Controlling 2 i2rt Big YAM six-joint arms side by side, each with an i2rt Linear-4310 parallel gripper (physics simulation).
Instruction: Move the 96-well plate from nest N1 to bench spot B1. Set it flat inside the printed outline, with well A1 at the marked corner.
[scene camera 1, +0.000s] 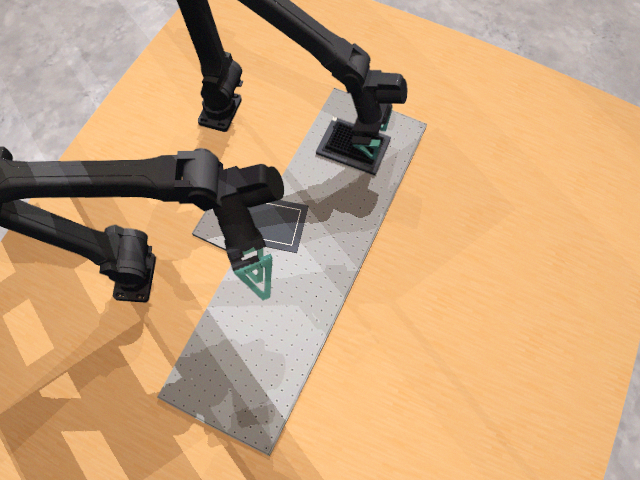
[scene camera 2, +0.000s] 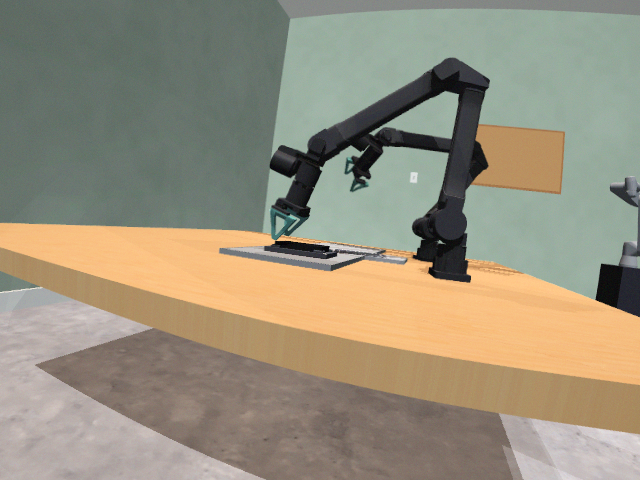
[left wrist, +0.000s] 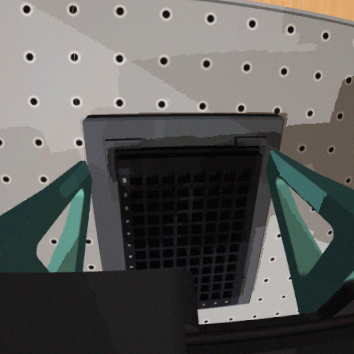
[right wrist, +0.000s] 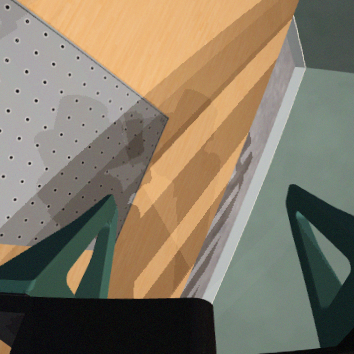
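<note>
The black 96-well plate sits in the dark grey nest at the upper right in scene camera 1. My left gripper is open just above it; in the left wrist view its fingers appear on either side of the plate, with nothing between them. The printed white outline lies on a dark pad, partly hidden by my right arm; its marked corner cannot be made out. My right gripper is open, empty and raised, away from the plate.
The perforated metal board runs diagonally across the wooden table in scene camera 1 and carries the nest. The right wrist view shows a board corner and the table edge beyond it.
</note>
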